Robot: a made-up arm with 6 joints.
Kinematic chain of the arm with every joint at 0, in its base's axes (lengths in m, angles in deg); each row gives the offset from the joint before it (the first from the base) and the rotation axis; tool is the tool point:
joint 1: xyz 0 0 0.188 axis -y
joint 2: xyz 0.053 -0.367 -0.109 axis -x
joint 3: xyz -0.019 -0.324 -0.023 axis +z
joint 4: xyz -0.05 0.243 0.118 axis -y
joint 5: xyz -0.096 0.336 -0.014 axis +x
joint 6: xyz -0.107 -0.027 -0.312 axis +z
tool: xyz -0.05 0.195 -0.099
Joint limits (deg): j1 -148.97..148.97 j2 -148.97..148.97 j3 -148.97..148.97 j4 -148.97..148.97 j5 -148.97..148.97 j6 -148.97..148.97
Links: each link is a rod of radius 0.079 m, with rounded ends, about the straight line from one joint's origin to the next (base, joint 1, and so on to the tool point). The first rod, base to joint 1, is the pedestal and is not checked.
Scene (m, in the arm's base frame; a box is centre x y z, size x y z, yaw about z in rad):
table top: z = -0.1
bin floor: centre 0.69 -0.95 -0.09 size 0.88 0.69 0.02 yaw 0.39
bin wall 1: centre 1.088 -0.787 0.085 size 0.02 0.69 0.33 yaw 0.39
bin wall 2: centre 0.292 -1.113 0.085 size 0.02 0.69 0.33 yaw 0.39
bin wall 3: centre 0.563 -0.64 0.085 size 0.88 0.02 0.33 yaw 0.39
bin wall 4: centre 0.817 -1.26 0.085 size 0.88 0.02 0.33 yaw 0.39
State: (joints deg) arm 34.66 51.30 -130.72 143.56 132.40 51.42
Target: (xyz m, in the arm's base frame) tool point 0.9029 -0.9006 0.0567
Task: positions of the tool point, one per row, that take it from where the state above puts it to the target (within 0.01 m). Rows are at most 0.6 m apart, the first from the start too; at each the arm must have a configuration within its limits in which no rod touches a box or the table.
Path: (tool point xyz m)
1: 0.7235 -1.1511 0.5018
2: 0.9029 -0.9007 0.0566

